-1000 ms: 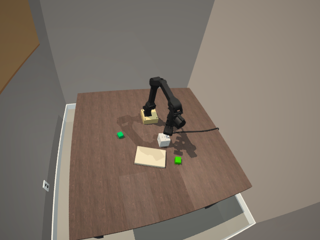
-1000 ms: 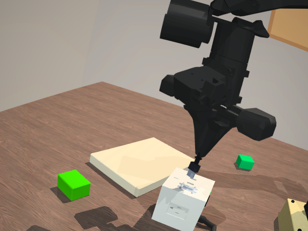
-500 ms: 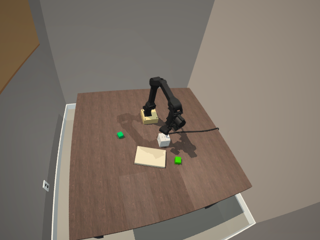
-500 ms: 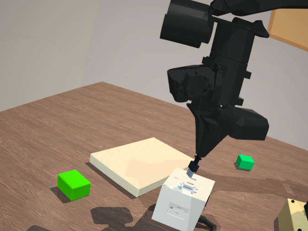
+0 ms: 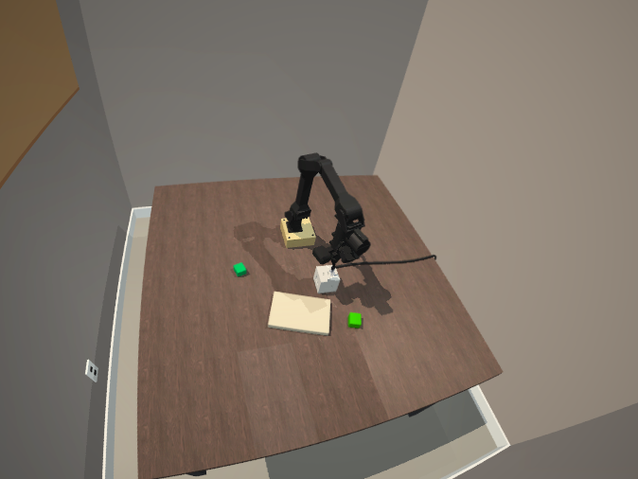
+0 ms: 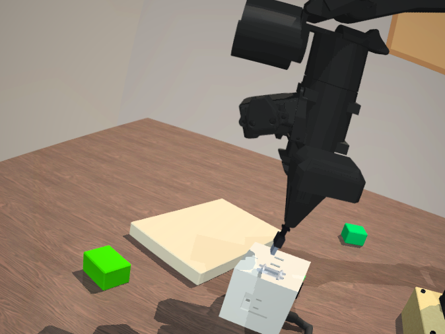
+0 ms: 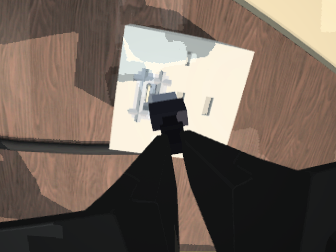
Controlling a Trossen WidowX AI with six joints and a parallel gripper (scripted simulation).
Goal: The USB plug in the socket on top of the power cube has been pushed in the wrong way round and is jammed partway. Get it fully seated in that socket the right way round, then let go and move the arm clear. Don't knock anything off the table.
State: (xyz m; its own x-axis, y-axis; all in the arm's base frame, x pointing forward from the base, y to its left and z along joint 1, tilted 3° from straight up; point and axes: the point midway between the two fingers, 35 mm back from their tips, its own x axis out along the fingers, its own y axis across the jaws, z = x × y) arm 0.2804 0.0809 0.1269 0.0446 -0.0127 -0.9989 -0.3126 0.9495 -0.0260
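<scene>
Right now my gripper tip is 2 cm above the black USB plug. Round my gripper tip: USB socket 1 cm to the left, 7 cm below; cream flat slab 12 cm ahead, 14 cm to the right, 12 cm below.
</scene>
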